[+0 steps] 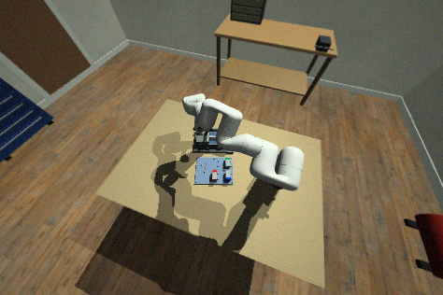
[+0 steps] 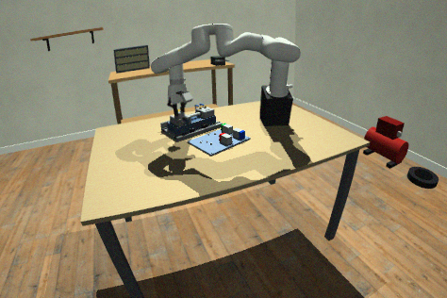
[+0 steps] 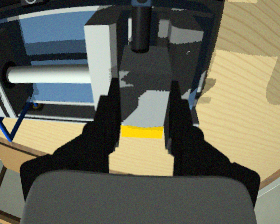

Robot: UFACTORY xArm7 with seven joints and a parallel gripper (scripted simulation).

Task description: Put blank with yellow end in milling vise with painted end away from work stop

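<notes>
Now: hand 20 mm above the yellow-ended blank. The rest, counted from my hand: fixed jaw: 50 mm below, 20 mm ahead, 10 mm to the left; then dark work stop rod: 40 mm to the left, 30 mm below, 20 mm behind; then blue infeed plate: 180 mm to the left, 160 mm behind, 120 mm below.
</notes>
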